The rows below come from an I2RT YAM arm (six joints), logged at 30 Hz.
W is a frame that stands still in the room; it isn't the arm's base.
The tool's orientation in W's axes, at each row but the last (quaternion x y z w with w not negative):
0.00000, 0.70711, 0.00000, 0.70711
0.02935, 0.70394, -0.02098, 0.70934
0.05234, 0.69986, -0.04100, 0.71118
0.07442, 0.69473, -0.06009, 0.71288
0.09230, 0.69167, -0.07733, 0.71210
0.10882, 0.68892, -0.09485, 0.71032
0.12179, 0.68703, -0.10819, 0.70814
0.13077, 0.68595, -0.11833, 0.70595
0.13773, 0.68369, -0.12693, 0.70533
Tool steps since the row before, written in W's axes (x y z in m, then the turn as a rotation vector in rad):
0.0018, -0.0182, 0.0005, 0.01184, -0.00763, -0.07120
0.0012, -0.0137, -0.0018, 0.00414, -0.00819, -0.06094
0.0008, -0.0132, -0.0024, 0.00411, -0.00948, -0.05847
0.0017, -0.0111, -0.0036, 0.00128, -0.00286, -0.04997
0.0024, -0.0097, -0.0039, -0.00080, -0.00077, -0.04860
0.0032, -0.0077, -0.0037, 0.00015, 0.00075, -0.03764
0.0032, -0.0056, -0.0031, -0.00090, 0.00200, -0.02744
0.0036, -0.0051, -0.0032, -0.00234, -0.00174, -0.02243
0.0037, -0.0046, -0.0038, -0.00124, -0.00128, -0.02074
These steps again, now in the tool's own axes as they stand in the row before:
-0.0005, -0.0182, 0.0018, 0.07120, -0.00763, 0.01184
0.0017, -0.0136, 0.0022, 0.06087, -0.00861, 0.00427
0.0022, -0.0130, 0.0025, 0.05838, -0.00985, 0.00445
0.0034, -0.0107, 0.0037, 0.04993, -0.00370, 0.00062
0.0038, -0.0089, 0.0045, 0.04853, -0.00213, -0.00186
0.0037, -0.0066, 0.0052, 0.03763, -0.00014, -0.00109
0.0031, -0.0044, 0.0047, 0.02742, 0.00095, -0.00222
0.0032, -0.0036, 0.0051, 0.02232, -0.00294, -0.00215
0.0039, -0.0030, 0.0050, 0.02068, -0.00208, -0.00125

